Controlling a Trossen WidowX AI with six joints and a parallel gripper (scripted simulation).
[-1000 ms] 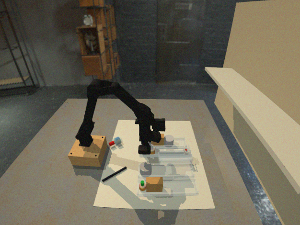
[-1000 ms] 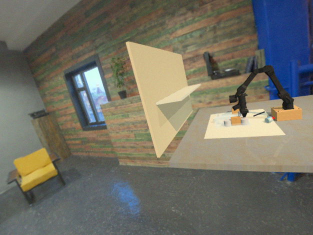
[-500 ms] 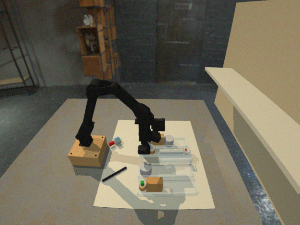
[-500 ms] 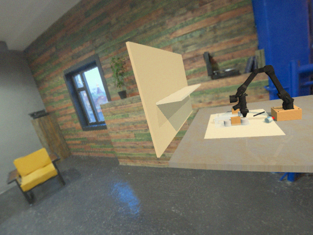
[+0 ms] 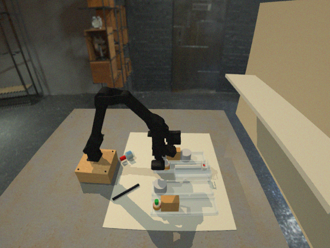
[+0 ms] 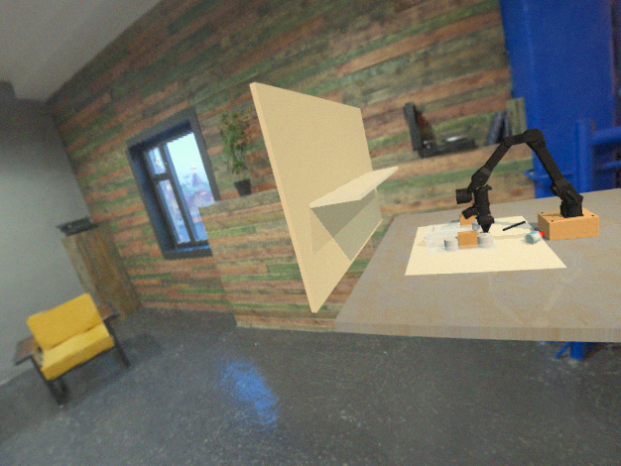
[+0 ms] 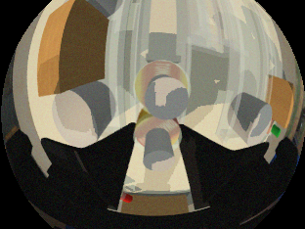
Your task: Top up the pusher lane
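The clear sprung lane lies 15 cm ahead of my gripper tip, 1 cm to the right of it and 1 cm below it. From my gripper tip the other things lie so: pusher plate (15 cm ahead, 2 cm to the right, 2 cm above); then black stick (13 cm behind, 16 cm to the right, 3 cm below); then red mark (23 cm ahead, 2 cm to the right, 4 cm above).
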